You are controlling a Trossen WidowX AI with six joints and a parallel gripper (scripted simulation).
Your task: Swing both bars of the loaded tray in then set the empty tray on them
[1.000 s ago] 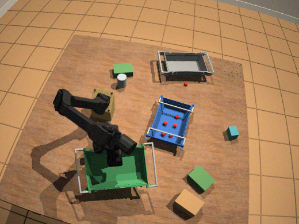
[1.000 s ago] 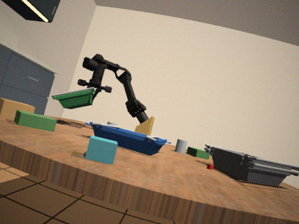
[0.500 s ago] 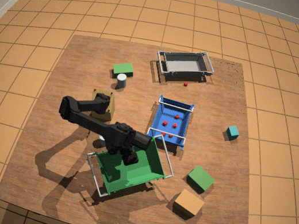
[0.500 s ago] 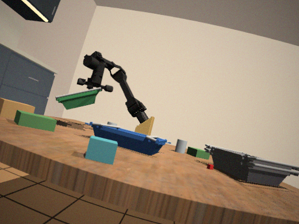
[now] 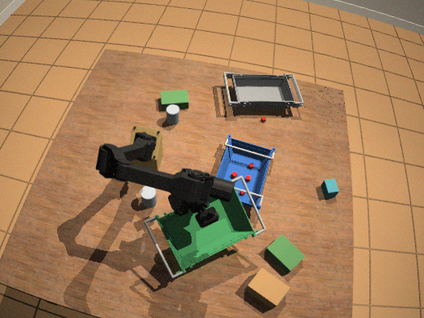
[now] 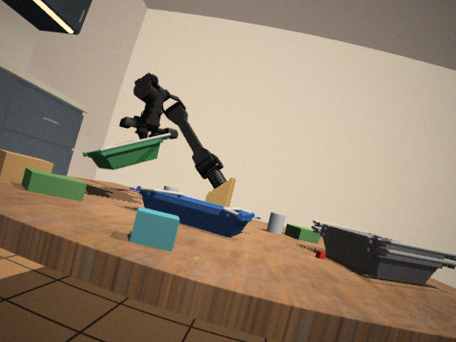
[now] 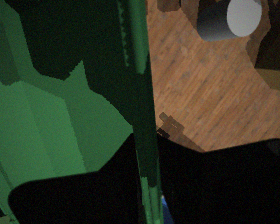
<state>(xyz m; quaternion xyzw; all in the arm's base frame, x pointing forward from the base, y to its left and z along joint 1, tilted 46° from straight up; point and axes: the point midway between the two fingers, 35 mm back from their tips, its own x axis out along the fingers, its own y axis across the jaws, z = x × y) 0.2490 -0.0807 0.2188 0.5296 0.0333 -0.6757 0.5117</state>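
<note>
Right now the green tray is 60 mm ahead of my gripper tip and 60 mm to the right of it. The rest, counted from my gripper tip: teal cube: 470 mm ahead, 310 mm to the left, 130 mm below; tan box: 310 mm ahead, 160 mm to the right, 120 mm below.
</note>
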